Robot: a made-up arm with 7 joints. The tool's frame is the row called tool. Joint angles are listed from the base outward. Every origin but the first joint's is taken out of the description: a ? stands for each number. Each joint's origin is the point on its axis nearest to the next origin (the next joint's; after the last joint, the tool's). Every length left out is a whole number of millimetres.
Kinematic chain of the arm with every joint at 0, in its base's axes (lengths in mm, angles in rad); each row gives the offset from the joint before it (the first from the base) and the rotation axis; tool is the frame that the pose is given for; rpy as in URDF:
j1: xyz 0 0 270 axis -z
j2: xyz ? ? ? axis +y
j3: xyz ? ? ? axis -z
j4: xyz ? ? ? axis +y
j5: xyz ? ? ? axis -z
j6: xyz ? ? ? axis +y
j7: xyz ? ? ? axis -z
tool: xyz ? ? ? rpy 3.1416 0 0
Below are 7 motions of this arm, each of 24 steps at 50 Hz.
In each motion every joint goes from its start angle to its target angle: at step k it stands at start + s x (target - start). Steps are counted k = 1, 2, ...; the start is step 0. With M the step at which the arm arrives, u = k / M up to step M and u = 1 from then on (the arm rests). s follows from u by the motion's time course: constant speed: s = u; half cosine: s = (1 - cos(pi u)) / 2; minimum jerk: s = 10 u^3 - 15 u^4 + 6 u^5.
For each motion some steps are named. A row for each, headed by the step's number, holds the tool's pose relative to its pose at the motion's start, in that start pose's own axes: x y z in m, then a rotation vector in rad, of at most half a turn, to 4 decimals.
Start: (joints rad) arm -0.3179 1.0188 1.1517 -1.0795 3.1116 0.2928 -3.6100
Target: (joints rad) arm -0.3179 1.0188 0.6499 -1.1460 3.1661 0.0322 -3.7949
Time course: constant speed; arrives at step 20
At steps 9, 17, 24:
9: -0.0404 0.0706 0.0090 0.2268 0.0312 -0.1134
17: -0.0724 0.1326 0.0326 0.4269 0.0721 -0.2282
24: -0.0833 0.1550 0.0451 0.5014 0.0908 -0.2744

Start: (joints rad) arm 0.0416 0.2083 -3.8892 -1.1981 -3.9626 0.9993 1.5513
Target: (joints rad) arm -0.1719 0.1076 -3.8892 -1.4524 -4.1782 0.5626 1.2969
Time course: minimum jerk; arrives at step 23
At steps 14, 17, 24:
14: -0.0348 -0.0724 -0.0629 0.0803 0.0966 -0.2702
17: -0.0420 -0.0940 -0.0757 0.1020 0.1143 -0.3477
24: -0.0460 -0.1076 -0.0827 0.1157 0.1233 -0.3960

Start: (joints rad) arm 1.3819 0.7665 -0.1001 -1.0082 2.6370 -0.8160 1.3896
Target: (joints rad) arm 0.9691 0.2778 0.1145 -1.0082 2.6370 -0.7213 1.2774
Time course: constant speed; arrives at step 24
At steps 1, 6, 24:
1: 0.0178 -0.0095 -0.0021 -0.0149 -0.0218 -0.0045
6: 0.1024 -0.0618 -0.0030 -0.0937 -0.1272 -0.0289
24: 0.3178 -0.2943 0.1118 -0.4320 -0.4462 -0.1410

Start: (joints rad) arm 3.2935 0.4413 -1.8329 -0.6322 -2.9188 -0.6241 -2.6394
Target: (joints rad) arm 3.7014 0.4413 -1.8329 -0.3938 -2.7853 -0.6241 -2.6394
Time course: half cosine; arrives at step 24
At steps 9, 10, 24:
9: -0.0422 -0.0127 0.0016 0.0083 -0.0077 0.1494
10: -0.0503 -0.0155 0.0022 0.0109 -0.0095 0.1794
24: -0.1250 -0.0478 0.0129 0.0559 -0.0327 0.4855

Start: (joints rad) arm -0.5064 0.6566 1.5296 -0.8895 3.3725 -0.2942 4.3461
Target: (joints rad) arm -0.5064 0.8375 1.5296 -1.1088 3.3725 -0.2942 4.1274
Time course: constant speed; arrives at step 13
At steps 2, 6, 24:
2: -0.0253 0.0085 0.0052 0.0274 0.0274 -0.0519
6: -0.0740 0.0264 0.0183 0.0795 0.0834 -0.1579
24: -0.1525 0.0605 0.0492 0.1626 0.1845 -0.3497

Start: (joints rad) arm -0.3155 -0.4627 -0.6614 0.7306 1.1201 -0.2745 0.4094
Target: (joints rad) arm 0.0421 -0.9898 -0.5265 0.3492 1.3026 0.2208 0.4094
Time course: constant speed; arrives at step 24
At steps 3, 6, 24:
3: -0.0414 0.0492 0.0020 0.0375 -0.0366 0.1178
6: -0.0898 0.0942 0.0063 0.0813 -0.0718 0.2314
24: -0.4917 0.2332 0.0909 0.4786 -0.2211 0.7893

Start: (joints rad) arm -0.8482 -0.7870 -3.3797 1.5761 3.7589 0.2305 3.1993
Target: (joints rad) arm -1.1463 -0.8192 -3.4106 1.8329 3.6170 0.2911 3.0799
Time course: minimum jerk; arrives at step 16
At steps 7, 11, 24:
7: -0.0053 -0.0982 -0.0133 -0.1488 -0.0309 -0.0547
11: -0.0039 -0.2066 -0.0107 -0.3059 -0.0901 -0.1051
24: -0.0010 -0.2495 -0.0046 -0.3663 -0.1215 -0.1219

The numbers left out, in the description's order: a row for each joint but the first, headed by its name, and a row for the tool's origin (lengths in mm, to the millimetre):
j2: 0 -13 0
j3: 0 0 609
j4: 0 -14 0
j5: 0 0 341
j6: 0 0 0
j7: 0 0 64
tool: 0 0 0

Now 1 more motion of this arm.
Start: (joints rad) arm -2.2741 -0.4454 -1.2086 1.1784 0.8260 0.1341 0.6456
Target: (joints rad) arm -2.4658 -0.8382 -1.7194 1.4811 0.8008 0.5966 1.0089
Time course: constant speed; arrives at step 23
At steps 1, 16, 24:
1: -0.0205 -0.0029 0.0071 -0.0187 0.0163 0.0208
16: -0.2907 -0.0797 0.1773 -0.2612 0.2610 0.4628
24: -0.3802 -0.1369 0.2869 -0.3368 0.3582 0.7440

